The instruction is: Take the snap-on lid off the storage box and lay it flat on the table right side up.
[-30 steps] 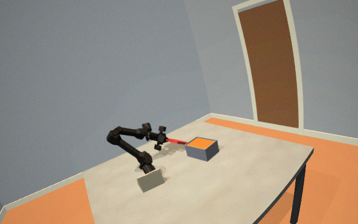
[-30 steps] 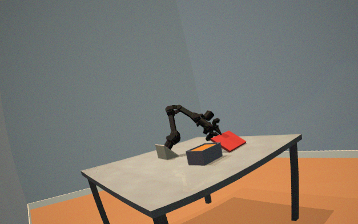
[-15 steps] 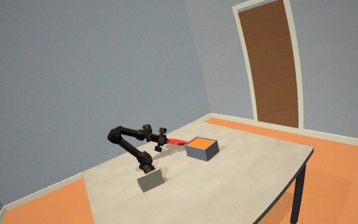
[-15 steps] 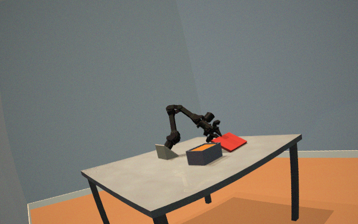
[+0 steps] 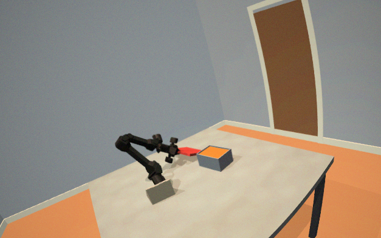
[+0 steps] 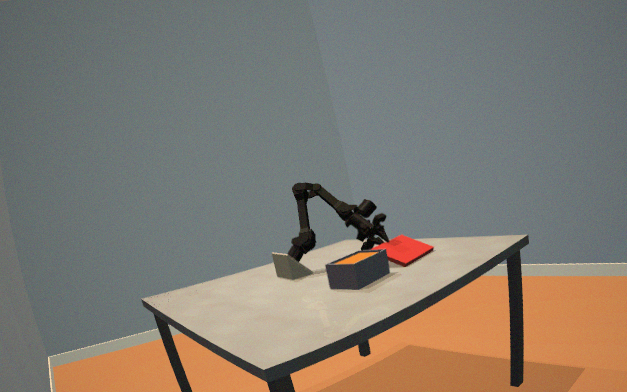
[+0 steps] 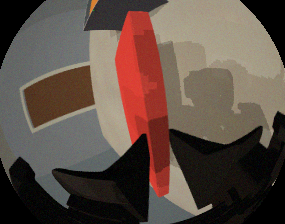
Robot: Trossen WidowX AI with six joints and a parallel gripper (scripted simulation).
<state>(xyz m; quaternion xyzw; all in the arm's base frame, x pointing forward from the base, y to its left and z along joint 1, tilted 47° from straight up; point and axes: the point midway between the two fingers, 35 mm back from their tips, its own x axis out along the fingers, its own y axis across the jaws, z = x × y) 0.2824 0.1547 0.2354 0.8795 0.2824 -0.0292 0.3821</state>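
My gripper tip is 8 cm short of the red lid, 1 cm to the right of it and 3 cm above it. From my gripper tip the other things lie so: storage box (11 cm ahead, 27 cm to the right, 2 cm below).
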